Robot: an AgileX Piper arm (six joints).
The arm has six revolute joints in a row. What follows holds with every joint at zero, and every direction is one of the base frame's. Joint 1 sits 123 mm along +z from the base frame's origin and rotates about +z. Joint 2 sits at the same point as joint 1 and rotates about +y. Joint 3 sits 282.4 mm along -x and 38.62 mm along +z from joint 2 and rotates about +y. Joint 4 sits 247.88 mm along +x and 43.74 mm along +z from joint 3 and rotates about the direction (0.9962, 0, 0.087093). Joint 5 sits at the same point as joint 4 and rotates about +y. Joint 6 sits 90.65 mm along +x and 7.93 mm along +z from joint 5 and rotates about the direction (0.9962, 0, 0.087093). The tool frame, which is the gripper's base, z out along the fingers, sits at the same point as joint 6; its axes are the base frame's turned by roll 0, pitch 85.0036 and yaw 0 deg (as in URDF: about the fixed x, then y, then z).
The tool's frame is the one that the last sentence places.
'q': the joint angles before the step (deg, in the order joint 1, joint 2, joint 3, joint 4, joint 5, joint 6). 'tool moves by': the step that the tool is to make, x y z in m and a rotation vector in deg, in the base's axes. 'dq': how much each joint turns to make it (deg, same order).
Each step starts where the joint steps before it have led.
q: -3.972, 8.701, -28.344, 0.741, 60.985, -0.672
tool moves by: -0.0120, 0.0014, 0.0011, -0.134, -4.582, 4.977
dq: 4.984, -4.521, -0.003, -0.014, -0.059, -0.004
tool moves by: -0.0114, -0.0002, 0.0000, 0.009, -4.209, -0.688
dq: -0.673, -4.266, 0.000, -0.039, 0.058, -0.008
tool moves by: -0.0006, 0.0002, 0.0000, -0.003, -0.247, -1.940
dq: -1.957, -0.238, -0.002, 0.018, -0.006, -0.017
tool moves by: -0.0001, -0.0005, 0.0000, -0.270, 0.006, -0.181
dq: 0.034, -0.019, -0.009, -0.360, 0.026, 0.033
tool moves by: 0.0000, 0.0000, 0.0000, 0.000, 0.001, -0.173
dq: -0.162, 0.000, 0.000, -0.011, 0.001, 0.010
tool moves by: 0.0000, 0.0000, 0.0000, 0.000, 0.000, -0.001
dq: -0.001, 0.000, 0.000, 0.000, 0.000, 0.000
